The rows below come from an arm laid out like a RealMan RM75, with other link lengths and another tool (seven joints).
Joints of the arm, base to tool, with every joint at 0 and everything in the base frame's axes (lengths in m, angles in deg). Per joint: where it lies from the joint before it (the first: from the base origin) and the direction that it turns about. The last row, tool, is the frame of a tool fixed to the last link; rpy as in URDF.
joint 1: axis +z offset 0 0 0.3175
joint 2: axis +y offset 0 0 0
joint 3: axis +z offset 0 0 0.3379
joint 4: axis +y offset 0 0 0
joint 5: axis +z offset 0 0 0.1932
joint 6: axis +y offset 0 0 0
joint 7: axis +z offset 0 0 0.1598
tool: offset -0.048 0.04 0.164 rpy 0 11.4 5.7
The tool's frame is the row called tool.
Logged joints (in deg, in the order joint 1, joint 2, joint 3, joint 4, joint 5, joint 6, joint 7), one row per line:
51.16 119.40 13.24 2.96 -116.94 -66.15 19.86
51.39 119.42 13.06 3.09 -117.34 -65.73 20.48
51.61 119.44 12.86 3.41 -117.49 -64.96 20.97
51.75 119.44 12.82 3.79 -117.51 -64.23 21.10
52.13 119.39 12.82 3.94 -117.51 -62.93 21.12
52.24 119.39 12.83 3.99 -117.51 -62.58 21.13
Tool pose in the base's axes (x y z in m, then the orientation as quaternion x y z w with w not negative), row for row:
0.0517 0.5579 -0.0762 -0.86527 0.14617 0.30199 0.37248
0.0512 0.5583 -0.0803 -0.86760 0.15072 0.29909 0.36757
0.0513 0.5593 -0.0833 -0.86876 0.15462 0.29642 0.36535
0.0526 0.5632 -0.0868 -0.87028 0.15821 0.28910 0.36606
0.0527 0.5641 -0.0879 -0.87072 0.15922 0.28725 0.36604
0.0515 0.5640 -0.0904 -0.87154 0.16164 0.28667 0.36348
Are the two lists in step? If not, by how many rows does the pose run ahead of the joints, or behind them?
The pose runs 1 row ahead of the joints: the pose in row i belongs to the joints in row i + 1.
